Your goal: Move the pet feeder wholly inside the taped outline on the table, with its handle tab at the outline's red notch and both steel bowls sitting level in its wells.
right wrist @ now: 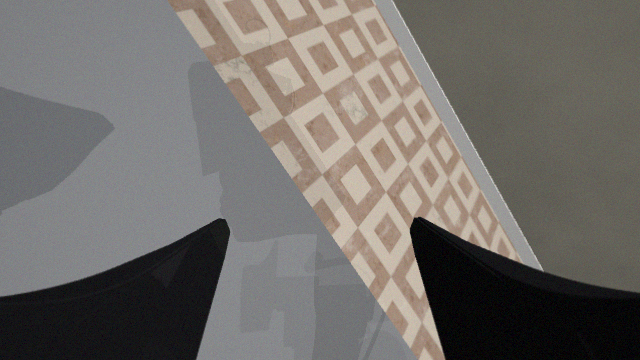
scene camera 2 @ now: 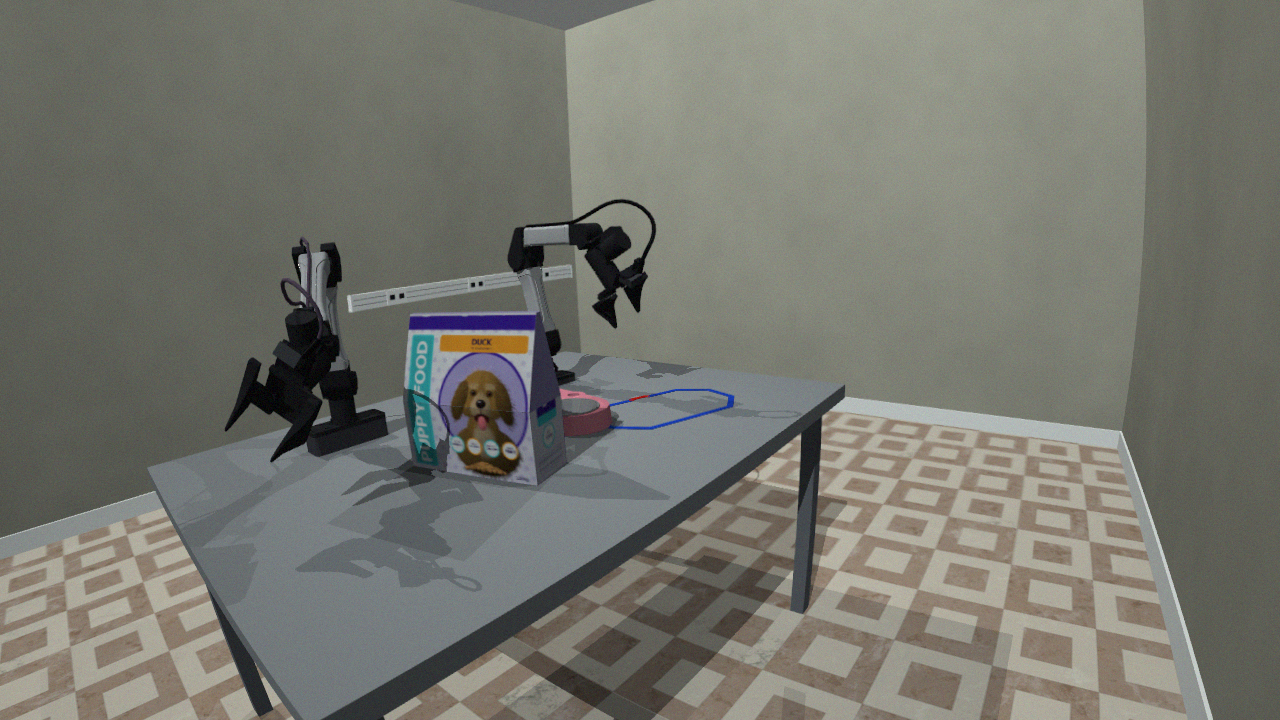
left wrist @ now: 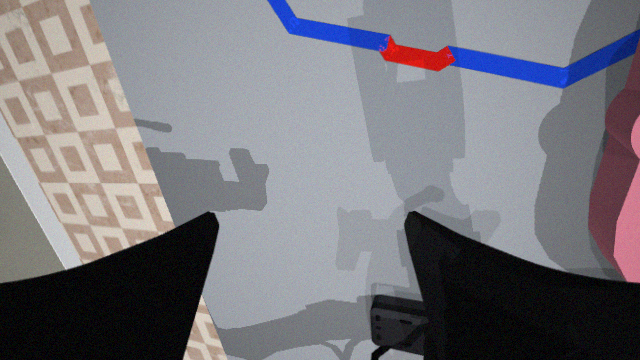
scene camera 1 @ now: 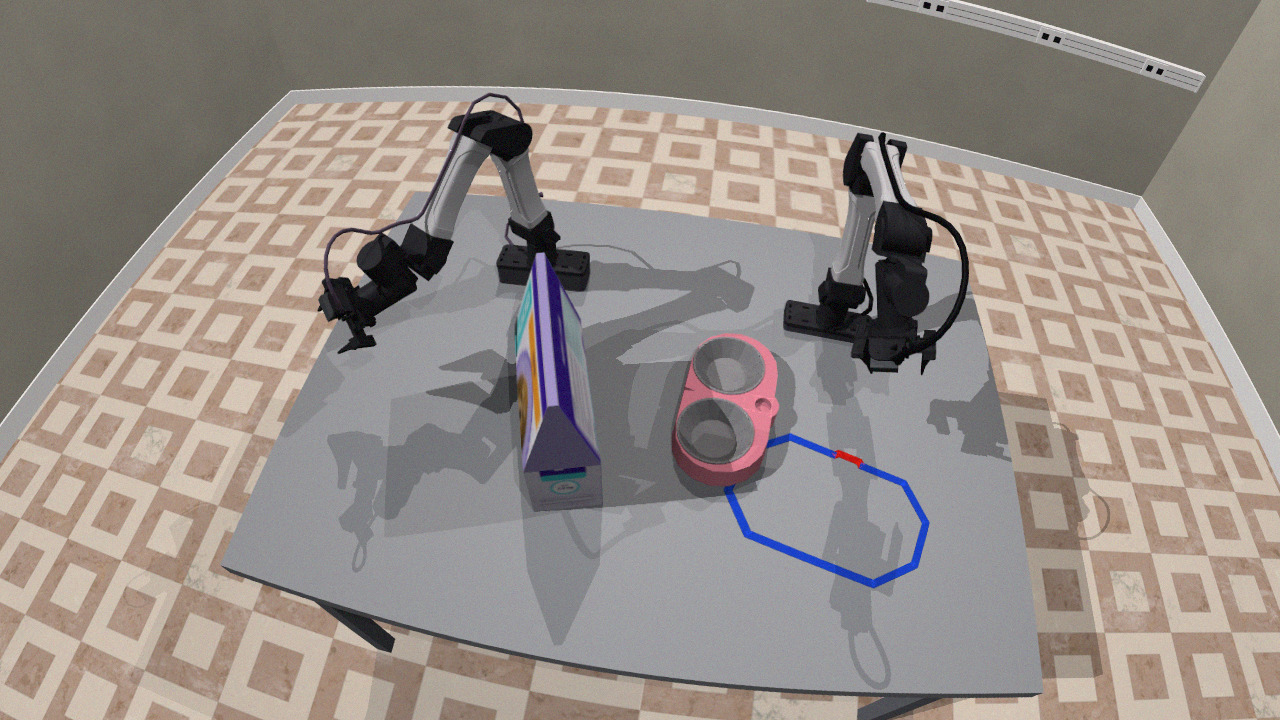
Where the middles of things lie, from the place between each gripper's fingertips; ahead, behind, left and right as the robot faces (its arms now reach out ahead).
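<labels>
I see the pink pet feeder (scene camera 1: 763, 396) 200 mm below my left hand (scene camera 2: 627, 320) and 270 mm to the right of it. The blue taped outline (scene camera 1: 873, 583) is 160 mm ahead of my left hand, 50 mm to the right of it and 210 mm below it, while the puppy food bag (scene camera 1: 561, 462) is 120 mm ahead of that same left hand, 560 mm to the right of it and 60 mm below it.
The puppy food bag is 45 cm to the left of my right hand (scene camera 2: 248, 445), 1 cm ahead of it and 2 cm below it. As for the pink pet feeder, it is 16 cm below my right hand, 11 cm behind it and 75 cm to the left of it. The blue taped outline is 17 cm below my right hand, 96 cm to the left of it and 5 cm ahead of it.
</labels>
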